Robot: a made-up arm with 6 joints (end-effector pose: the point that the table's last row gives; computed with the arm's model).
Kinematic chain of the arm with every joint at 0, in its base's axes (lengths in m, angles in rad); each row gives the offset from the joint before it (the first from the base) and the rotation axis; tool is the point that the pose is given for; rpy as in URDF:
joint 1: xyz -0.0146 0 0.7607 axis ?
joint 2: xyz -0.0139 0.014 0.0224 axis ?
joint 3: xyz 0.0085 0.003 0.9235 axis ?
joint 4: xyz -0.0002 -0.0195 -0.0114 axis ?
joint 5: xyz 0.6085 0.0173 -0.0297 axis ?
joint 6: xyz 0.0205 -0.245 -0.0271 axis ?
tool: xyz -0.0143 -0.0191 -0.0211 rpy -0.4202 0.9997 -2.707
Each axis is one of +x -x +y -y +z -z.
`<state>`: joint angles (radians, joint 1 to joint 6).
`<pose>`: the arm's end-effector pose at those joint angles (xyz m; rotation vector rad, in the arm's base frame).
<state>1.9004 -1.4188 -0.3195 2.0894 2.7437 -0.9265</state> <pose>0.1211 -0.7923 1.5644 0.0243 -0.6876 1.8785</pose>
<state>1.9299 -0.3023 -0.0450 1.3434 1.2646 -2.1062</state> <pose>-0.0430 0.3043 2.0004 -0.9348 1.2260 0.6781</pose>
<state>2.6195 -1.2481 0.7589 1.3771 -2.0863 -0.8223</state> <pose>1.1484 -0.6075 1.5009 -0.4328 2.1336 -1.4527</pose>
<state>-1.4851 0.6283 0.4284 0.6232 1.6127 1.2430</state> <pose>-0.1355 -1.1854 1.5172 0.1545 -2.5088 -1.5713</pose>
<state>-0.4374 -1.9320 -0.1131 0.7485 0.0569 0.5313</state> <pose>-1.1490 0.2728 1.0342 1.9288 -2.1885 -1.1194</pose>
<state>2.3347 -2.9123 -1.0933 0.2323 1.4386 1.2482</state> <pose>0.4513 -0.1172 0.4858 -2.1041 -1.2376 0.4140</pose>
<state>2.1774 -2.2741 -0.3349 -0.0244 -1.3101 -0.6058</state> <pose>0.6677 -0.5753 0.7355 -0.1980 1.8579 0.0770</pose>
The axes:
joint 1: +z
joint 2: +y
joint 3: -y
joint 4: -x
joint 5: -y
joint 6: -x

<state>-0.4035 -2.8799 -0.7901 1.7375 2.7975 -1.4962</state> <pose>-0.6700 0.3332 0.3356 -0.6934 -0.9748 -0.6876</pose>
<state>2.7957 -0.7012 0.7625 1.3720 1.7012 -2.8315</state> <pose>0.6837 -0.1836 2.1305 -0.9534 0.2906 1.9896</pose>
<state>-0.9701 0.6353 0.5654 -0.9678 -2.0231 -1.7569</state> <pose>0.5182 -0.9614 1.2936 0.1838 -1.3595 -0.0234</pose>
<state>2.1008 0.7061 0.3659 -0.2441 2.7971 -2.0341</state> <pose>-0.4263 1.0945 1.2236 -0.4589 1.8323 2.4974</pose>
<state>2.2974 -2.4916 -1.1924 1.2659 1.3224 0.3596</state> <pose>0.4781 -0.3880 0.7370 2.6154 0.5110 1.0763</pose>
